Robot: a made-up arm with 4 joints. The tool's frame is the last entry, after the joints.
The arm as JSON. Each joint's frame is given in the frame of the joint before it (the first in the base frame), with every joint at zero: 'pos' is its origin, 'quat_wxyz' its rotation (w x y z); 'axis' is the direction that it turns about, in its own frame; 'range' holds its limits. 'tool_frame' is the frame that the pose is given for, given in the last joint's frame.
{
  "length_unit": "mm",
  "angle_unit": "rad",
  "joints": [
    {
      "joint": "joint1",
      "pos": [
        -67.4,
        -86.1,
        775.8
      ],
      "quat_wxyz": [
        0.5,
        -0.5,
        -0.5,
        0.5
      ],
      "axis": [
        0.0,
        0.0,
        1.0
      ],
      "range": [
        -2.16,
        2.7
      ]
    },
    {
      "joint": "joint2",
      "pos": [
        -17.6,
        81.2,
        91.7
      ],
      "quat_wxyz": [
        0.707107,
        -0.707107,
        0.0,
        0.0
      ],
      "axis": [
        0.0,
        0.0,
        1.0
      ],
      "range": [
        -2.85,
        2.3
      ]
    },
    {
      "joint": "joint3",
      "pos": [
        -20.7,
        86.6,
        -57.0
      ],
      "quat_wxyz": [
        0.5,
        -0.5,
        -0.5,
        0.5
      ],
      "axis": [
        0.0,
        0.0,
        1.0
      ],
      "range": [
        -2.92,
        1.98
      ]
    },
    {
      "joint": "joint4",
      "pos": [
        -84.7,
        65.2,
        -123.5
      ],
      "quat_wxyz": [
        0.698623,
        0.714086,
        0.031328,
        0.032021
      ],
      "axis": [
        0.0,
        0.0,
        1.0
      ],
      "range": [
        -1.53,
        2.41
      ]
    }
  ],
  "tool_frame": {
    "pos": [
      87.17,
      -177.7,
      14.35
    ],
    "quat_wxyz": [
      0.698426,
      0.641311,
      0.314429,
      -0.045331
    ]
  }
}
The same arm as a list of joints. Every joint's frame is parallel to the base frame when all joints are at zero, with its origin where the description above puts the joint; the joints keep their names.
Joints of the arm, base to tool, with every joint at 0 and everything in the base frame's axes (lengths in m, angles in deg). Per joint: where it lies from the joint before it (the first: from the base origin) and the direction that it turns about. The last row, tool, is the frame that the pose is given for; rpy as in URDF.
joint1: xyz -0.0674 -0.0861 0.7758 axis -x
joint2: xyz -0.0917 -0.0176 -0.0812 axis -z
joint3: xyz 0.0866 -0.0207 0.057 axis -y
joint4: xyz -0.0847 0.1235 0.0652 axis 0.089504 0.021801 -0.995748
tool: xyz 0.0881 0.1778 -0.0026 rpy -84.84 -34 -25.15
Joint limits (deg, base to tool): -123.76..154.7 -163.29..131.78 -167.3..113.45 -87.66..138.08

